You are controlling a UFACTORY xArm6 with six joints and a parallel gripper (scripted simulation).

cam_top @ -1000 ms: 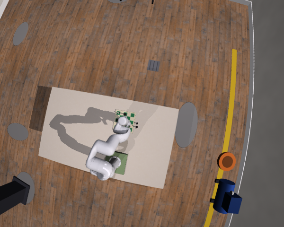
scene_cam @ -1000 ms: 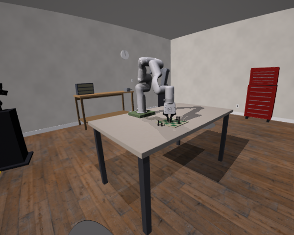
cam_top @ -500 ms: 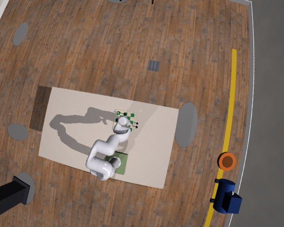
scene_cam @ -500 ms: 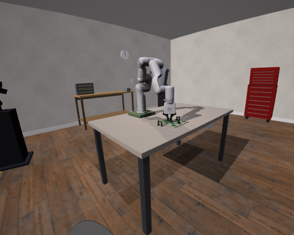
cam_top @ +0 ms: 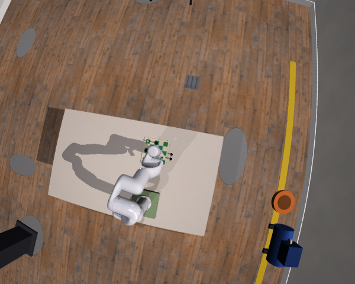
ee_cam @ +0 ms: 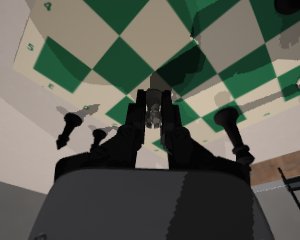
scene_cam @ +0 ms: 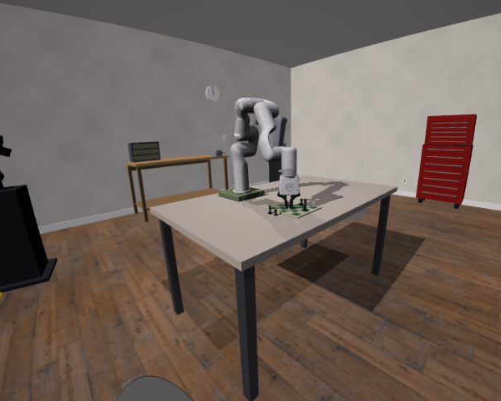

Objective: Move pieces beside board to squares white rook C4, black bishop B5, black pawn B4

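Now: the white rook 10 mm below my hand. Round my hand: chessboard (10 mm behind, 40 mm to the left, 30 mm below).
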